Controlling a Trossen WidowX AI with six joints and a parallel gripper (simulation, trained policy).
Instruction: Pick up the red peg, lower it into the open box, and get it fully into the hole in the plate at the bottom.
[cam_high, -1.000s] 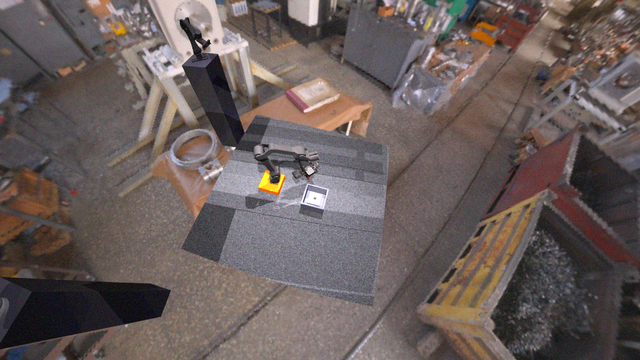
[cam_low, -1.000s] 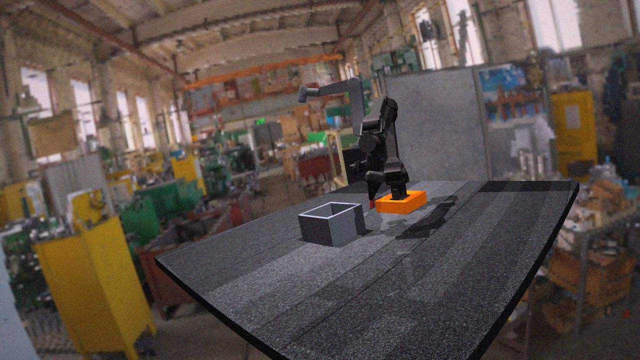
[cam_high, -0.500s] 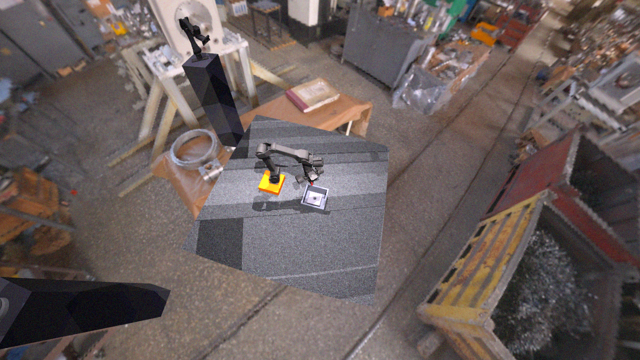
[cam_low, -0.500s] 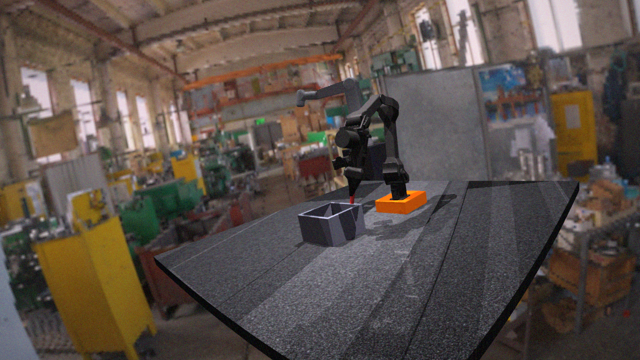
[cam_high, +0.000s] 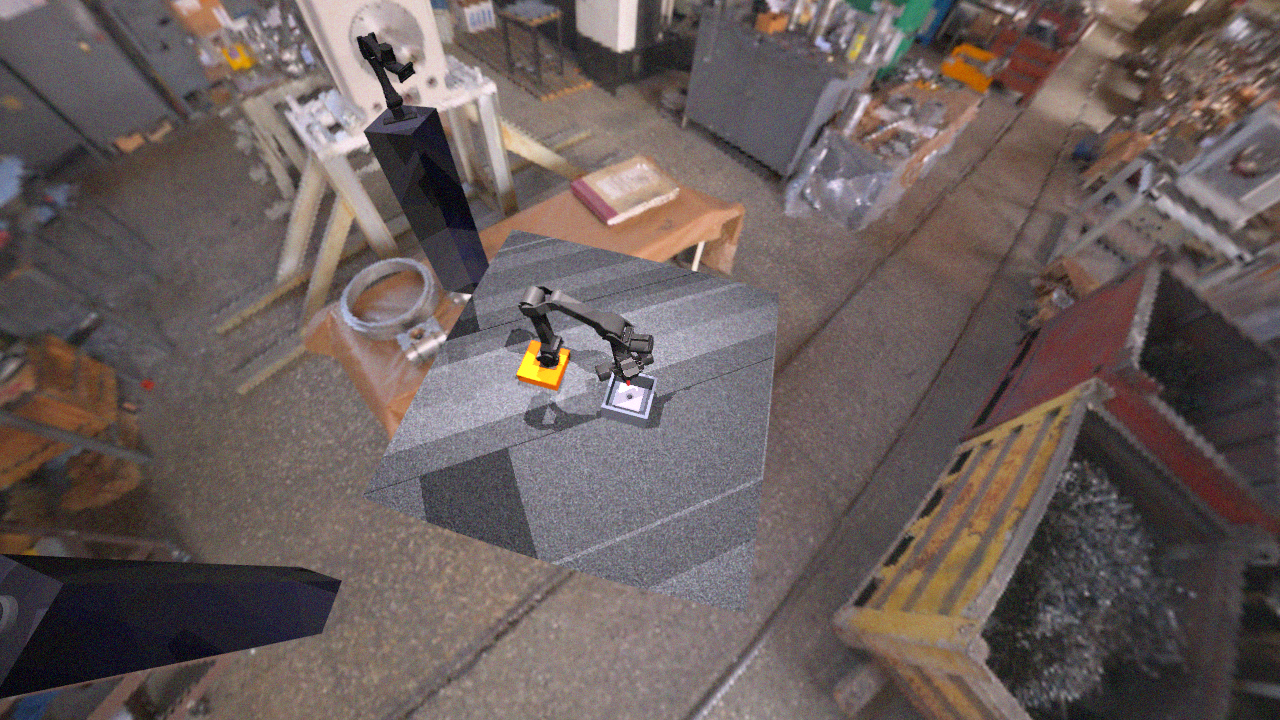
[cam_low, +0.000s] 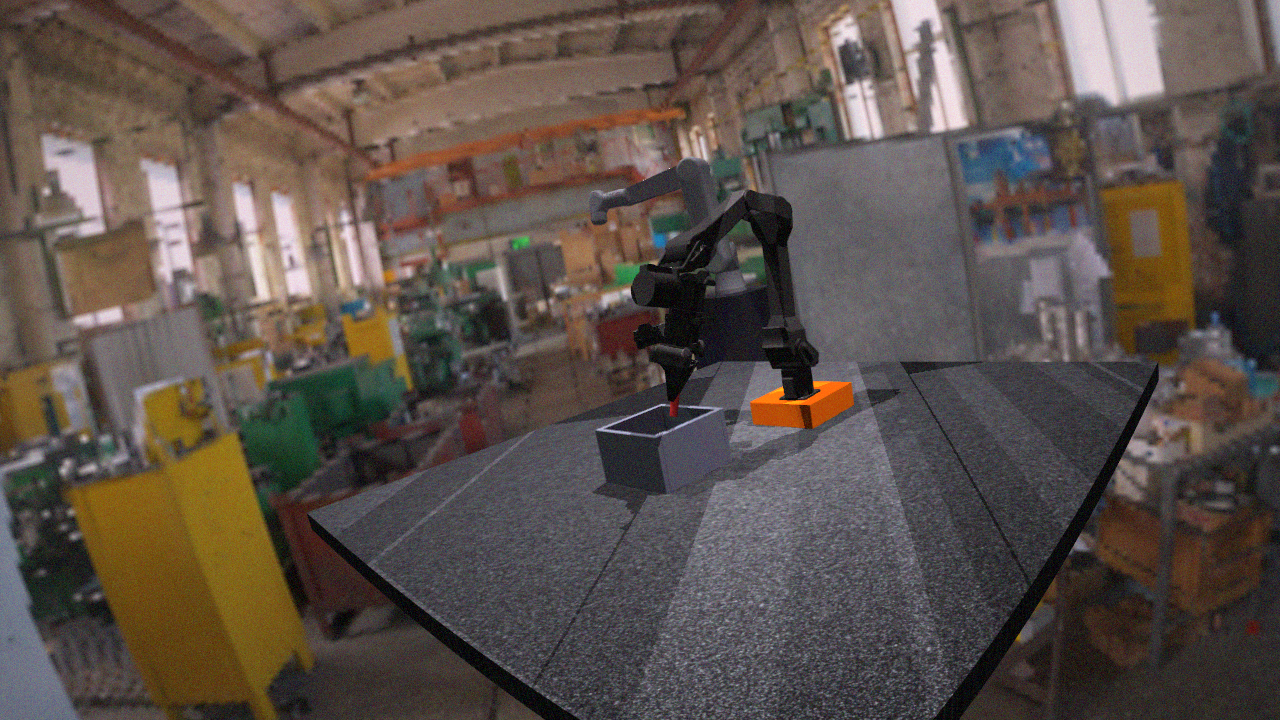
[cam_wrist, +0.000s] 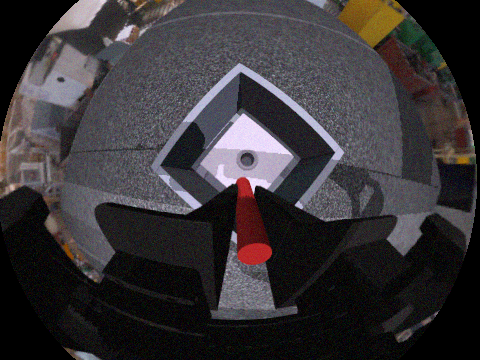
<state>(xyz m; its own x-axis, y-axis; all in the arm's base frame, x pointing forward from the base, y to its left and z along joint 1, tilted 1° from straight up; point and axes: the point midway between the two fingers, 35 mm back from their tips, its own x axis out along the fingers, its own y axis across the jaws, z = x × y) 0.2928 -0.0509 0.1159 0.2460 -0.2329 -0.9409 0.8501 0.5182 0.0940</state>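
The pale plate is 1 cm ahead of my gripper tip, 3 cm to the right of it and 8 cm below it. Round my gripper tip: red peg: 1 cm behind, 1 cm to the left, 1 cm above; then grey box: 1 cm ahead, 3 cm to the right, 10 cm below.
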